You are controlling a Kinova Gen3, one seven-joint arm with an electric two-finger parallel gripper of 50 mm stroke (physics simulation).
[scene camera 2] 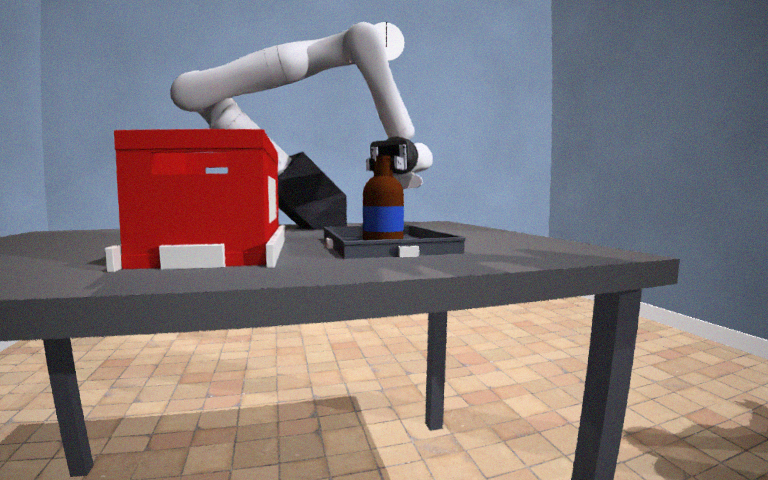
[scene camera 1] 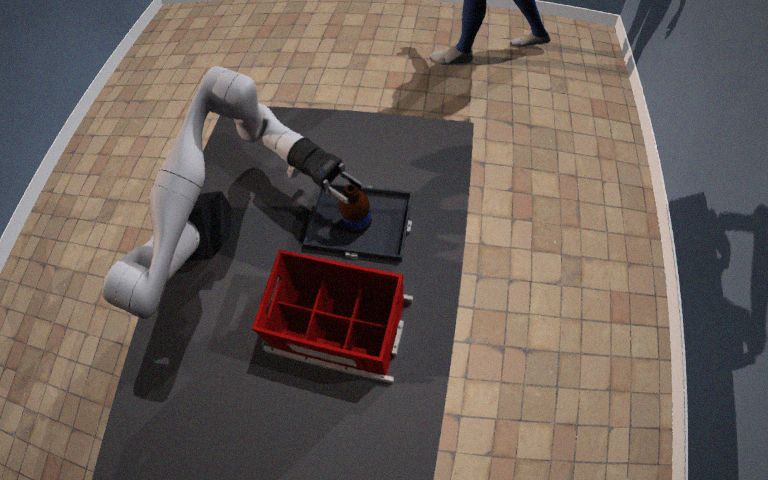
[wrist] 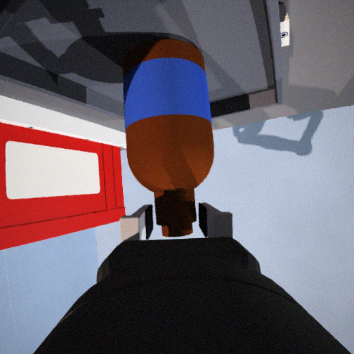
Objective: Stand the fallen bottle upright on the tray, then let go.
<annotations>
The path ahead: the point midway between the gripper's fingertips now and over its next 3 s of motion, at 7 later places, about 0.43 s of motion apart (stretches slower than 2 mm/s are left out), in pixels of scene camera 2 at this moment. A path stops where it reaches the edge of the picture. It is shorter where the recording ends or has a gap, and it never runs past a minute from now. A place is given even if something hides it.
My gripper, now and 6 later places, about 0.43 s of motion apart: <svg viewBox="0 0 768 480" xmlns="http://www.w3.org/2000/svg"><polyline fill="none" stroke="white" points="381,163 380,151 378,136 379,129 377,110 376,84 376,75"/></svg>
</annotations>
